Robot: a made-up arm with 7 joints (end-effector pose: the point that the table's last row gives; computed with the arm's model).
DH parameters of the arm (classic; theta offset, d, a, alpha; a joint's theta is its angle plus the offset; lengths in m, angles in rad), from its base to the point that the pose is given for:
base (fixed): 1.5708 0.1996 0 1.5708
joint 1: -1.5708 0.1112 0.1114 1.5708
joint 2: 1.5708 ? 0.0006 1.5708
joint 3: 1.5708 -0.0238 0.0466 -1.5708
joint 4: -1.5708 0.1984 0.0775 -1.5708
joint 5: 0 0.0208 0.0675 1.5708
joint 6: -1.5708 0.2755 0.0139 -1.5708
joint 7: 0.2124 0 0.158 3.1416
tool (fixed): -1.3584 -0.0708 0 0
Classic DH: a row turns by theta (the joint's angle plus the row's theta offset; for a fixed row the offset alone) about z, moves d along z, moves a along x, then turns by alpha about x.
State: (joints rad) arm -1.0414 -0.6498 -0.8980 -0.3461 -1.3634 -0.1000 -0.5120
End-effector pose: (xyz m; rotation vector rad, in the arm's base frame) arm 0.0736 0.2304 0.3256 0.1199 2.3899 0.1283
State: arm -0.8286 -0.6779 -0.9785 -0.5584 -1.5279 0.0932 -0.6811
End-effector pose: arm 0.1999 0.1259 0.3875 0.6605 2.6016 0.7324
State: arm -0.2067 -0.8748 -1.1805 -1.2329 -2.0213 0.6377 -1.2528
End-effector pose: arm 0.4223 -0.0718 -0.0266 -1.2205 -0.7284 -1.2692
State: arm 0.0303 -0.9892 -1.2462 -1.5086 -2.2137 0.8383 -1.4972
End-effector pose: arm 0.3214 0.1105 -0.2068 -0.9199 0.1381 -0.8956
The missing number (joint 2, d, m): -0.2935
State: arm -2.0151 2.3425 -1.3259 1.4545 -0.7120 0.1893 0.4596
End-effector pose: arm 0.1661 0.0296 0.3641 0.3017 2.3224 -0.8794
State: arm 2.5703 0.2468 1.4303 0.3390 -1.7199 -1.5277 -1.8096
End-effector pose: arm 0.1166 -0.5567 0.2632 -1.8743 -0.7705 1.5068
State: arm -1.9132 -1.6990 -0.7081 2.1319 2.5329 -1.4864 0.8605
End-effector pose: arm 0.1665 -0.2010 0.2025 0.4068 1.9471 0.4171
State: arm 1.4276 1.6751 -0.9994 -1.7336 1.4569 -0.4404 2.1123
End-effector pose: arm 0.1423 0.3674 0.5235 -2.7512 -0.7459 -0.8492
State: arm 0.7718 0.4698 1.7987 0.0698 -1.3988 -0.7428 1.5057
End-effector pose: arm 0.1405 0.4892 0.6048 -1.0048 -2.0428 0.8545
